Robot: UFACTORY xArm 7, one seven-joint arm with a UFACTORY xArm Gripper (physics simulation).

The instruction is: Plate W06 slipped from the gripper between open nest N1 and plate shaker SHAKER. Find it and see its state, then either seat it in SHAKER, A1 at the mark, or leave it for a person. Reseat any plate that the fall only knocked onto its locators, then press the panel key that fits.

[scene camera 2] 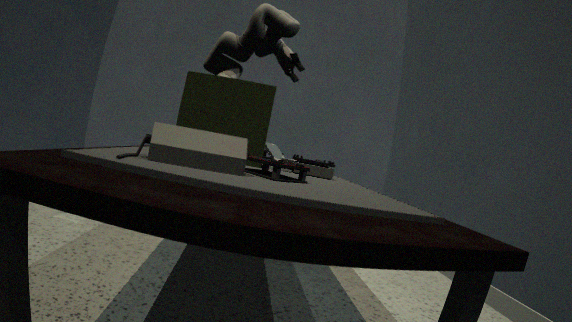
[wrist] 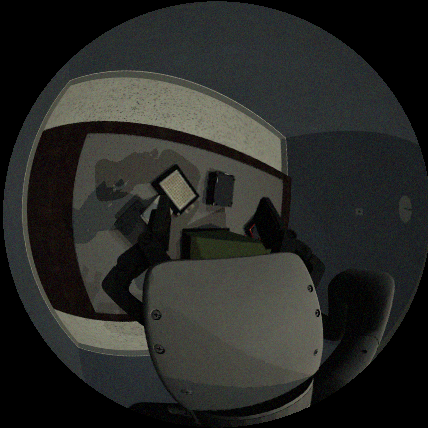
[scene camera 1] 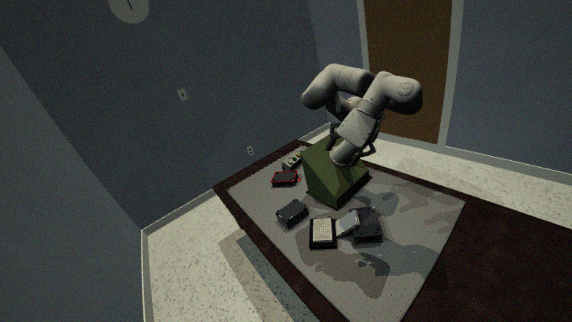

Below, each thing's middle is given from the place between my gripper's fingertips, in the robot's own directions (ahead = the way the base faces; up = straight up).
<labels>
Right now the black shaker station [wrist: 220, 186] is 11 cm ahead of my hand, 28 cm to the right of it and 40 cm below it.
</labels>
